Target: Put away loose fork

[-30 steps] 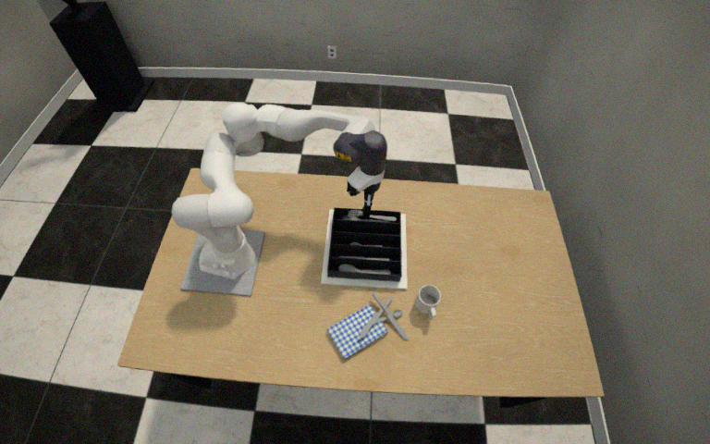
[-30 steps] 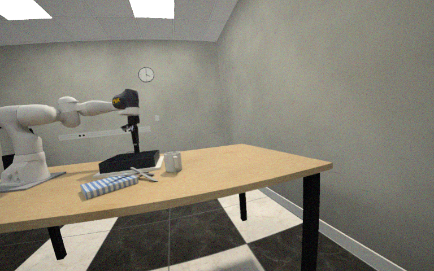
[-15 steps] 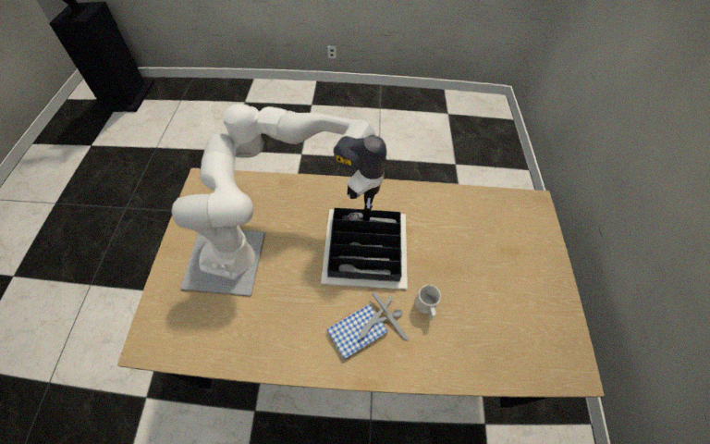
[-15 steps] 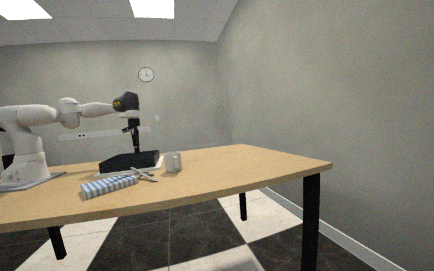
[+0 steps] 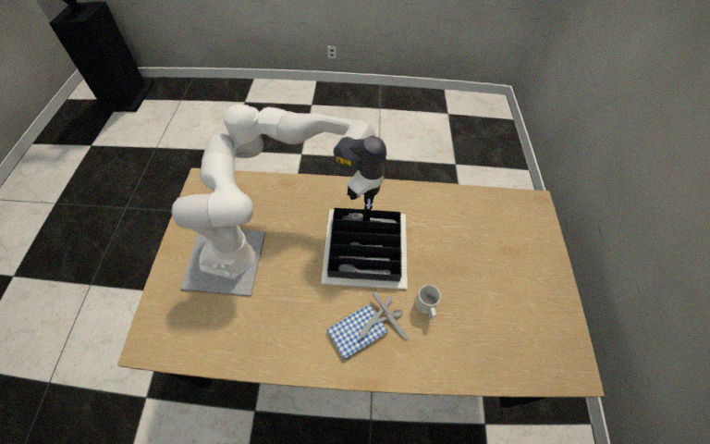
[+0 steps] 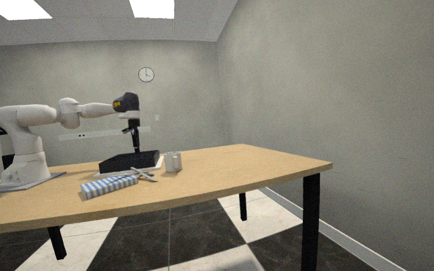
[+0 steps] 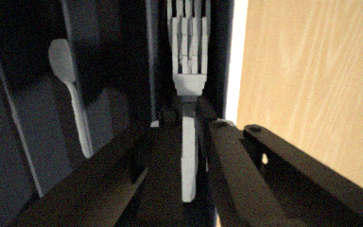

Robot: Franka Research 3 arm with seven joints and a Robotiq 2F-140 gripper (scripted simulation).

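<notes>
The tray is 120 mm to the right of my hand and 40 mm below it. Round my hand: white mug 350 mm to the right, 230 mm ahead, 40 mm below; spoon 120 mm to the right, 50 mm below, 20 mm behind.
</notes>
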